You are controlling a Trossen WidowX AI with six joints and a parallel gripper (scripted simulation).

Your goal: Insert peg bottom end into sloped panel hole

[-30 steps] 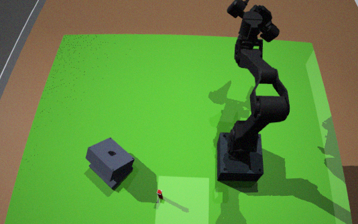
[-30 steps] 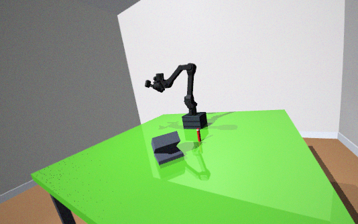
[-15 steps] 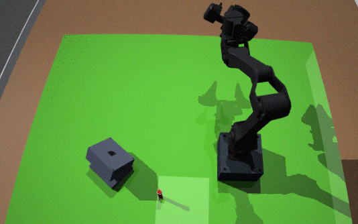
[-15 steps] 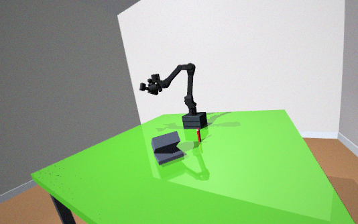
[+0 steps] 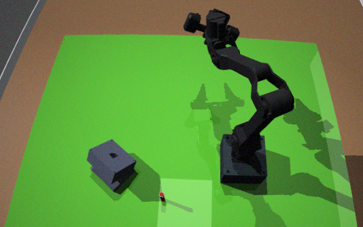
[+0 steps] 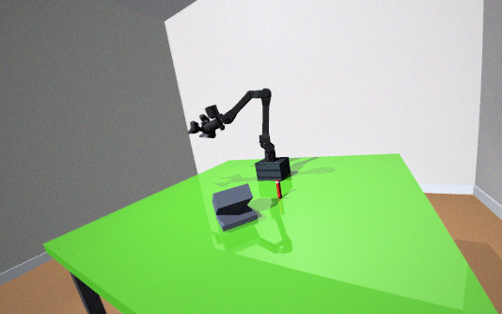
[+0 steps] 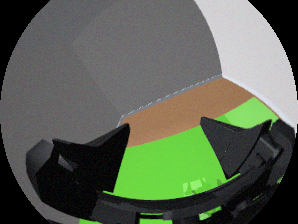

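The red peg is 59 cm to the left of my gripper tip, 25 cm below it and 5 cm ahead of it. The rest, counted from my gripper tip: grey sloped panel 51 cm to the left, 25 cm ahead, 24 cm below.
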